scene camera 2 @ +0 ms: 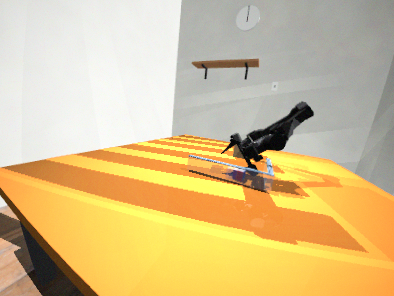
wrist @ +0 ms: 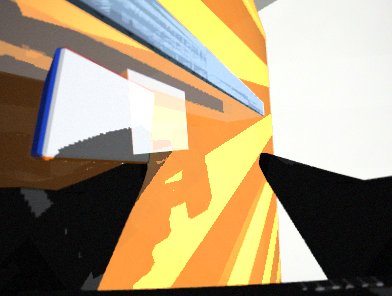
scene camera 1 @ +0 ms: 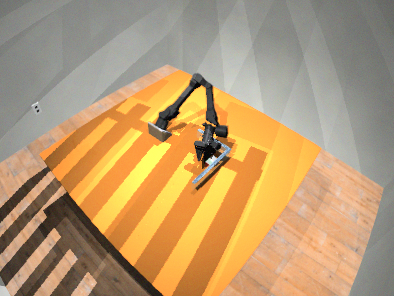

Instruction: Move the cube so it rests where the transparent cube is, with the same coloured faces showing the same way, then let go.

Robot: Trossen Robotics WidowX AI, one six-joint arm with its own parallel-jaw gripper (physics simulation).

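Pixels of known places: gripper, between the fingertips: (wrist: 203, 160) (scene camera 1: 201, 162); arm's base, origin of its link: (scene camera 1: 159, 127).
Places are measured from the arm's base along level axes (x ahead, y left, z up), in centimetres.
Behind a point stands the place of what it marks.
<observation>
The cube (scene camera 1: 212, 160) (scene camera 2: 239, 174) (wrist: 95, 102) rests on the orange table. In the wrist view it shows a large white face, a narrow blue face at the left, thin orange along the bottom and red along the upper edge. The transparent cube (wrist: 172, 117) {x 38.0, y -0.4, z -2.2 cm} is a pale see-through shape overlapping the solid cube's right side in that view. My gripper (scene camera 1: 203, 161) {x 34.9, y -3.2, z -2.1 cm} (scene camera 2: 239, 161) (wrist: 203, 160) {x 34.9, y -3.2, z -2.1 cm} is open and empty. Its left finger is just below the cube in the wrist view, hiding a little near its lower right corner; contact cannot be told.
A clear angled wall with a pale blue top edge (scene camera 1: 205, 173) {x 41.4, y -8.8, z -0.4 cm} (scene camera 2: 215, 161) {x 41.2, y -6.2, z -0.1 cm} (wrist: 200, 62) {x 40.7, y -1.0, z -0.2 cm} stands close beside the cube, on the far side from the fingers in the wrist view. The orange table (scene camera 1: 150, 200) {x 28.4, y -36.9, z -6.2 cm} (scene camera 2: 150, 250) {x 76.8, y -7.0, z -6.1 cm} carries striped shadows. A grey plate (scene camera 1: 159, 132) {x 4.0, y -4.0, z 1.2 cm} is at the arm's base.
</observation>
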